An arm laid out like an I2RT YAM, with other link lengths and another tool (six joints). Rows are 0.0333 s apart.
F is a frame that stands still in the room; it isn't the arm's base.
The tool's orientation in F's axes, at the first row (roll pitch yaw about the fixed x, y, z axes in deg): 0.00 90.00 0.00
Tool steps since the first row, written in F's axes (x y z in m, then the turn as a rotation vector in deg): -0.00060 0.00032 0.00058 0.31 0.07 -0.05; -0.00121 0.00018 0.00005 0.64 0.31 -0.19; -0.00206 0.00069 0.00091 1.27 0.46 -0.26; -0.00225 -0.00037 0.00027 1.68 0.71 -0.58; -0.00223 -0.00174 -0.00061 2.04 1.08 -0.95; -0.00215 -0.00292 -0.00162 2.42 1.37 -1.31; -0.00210 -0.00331 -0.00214 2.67 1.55 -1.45; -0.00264 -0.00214 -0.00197 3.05 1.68 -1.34; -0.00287 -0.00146 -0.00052 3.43 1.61 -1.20; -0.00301 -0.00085 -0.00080 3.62 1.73 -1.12; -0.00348 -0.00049 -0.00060 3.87 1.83 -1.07; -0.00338 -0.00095 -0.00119 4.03 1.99 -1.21; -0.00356 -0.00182 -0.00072 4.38 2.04 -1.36
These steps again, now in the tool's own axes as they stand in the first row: -0.00058 0.00032 -0.00060 0.05 0.07 0.31; -0.00005 0.00018 -0.00121 0.19 0.31 0.64; -0.00091 0.00069 -0.00206 0.26 0.46 1.27; -0.00027 -0.00037 -0.00225 0.58 0.71 1.68; 0.00061 -0.00174 -0.00223 0.95 1.08 2.04; 0.00162 -0.00292 -0.00215 1.31 1.37 2.42; 0.00214 -0.00331 -0.00210 1.45 1.55 2.67; 0.00197 -0.00214 -0.00264 1.34 1.68 3.05; 0.00052 -0.00146 -0.00287 1.20 1.61 3.43; 0.00080 -0.00085 -0.00301 1.12 1.73 3.62; 0.00060 -0.00049 -0.00348 1.07 1.83 3.87; 0.00119 -0.00095 -0.00338 1.21 1.99 4.03; 0.00072 -0.00182 -0.00356 1.36 2.04 4.38
